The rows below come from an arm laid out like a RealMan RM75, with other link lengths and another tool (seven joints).
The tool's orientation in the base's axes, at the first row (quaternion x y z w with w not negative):
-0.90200 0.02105 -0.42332 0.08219
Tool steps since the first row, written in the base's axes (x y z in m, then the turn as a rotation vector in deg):
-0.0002 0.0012 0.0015 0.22 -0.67 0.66
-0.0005 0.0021 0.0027 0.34 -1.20 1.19
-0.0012 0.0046 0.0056 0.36 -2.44 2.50
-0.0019 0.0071 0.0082 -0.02 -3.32 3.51
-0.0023 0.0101 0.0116 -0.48 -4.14 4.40
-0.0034 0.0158 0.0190 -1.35 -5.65 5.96
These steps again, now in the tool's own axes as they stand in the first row. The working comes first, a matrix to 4 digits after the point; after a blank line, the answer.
The tool's axes in the first row as the columns of a matrix, in the base's axes (used below as rounded here):
0.6407 0.0316 0.7671
-0.1076 -0.9856 0.1304
0.7602 -0.1661 -0.6281

0.0009 -0.0014 -0.0009 0.71 0.56 -0.33
0.0015 -0.0025 -0.0018 1.25 1.00 -0.64
0.0030 -0.0055 -0.0038 2.39 2.00 -1.61
0.0043 -0.0084 -0.0057 3.01 2.69 -2.65
0.0063 -0.0120 -0.0077 3.48 3.33 -3.67
0.0106 -0.0188 -0.0125 4.27 4.54 -5.52

